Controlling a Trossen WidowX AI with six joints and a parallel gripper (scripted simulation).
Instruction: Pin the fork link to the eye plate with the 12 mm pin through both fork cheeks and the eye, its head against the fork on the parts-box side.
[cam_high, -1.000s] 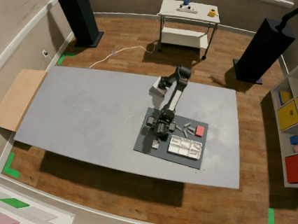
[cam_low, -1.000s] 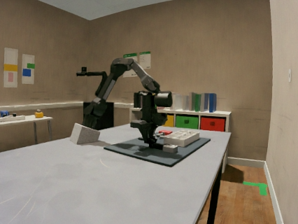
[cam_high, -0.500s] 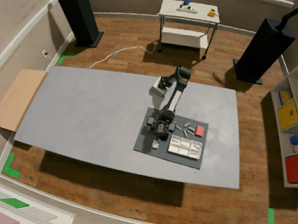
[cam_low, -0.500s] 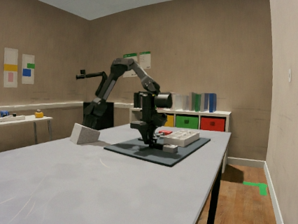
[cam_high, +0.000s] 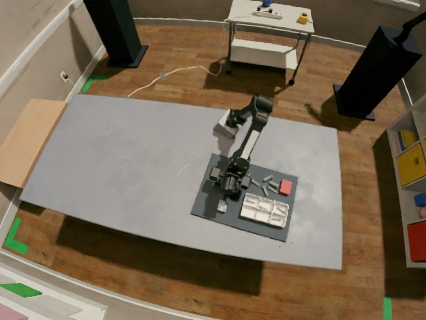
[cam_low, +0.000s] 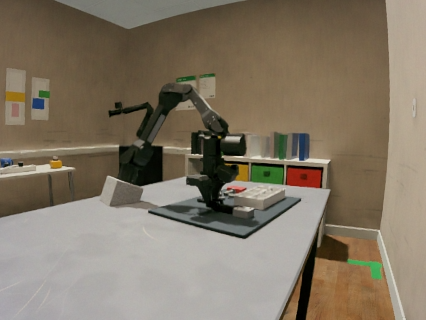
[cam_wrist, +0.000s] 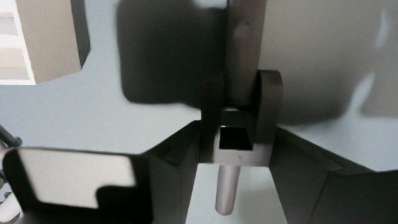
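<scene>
Now: hand 40 mm short of the eye plate, 40 mm above it and 10 mm to the left of it. Also, from my hand: mat (100 mm to the left, 60 mm below, 40 mm ahead); fork link (30 mm below); grey block (110 mm ahead, 30 mm below, 20 mm to the right).
</scene>
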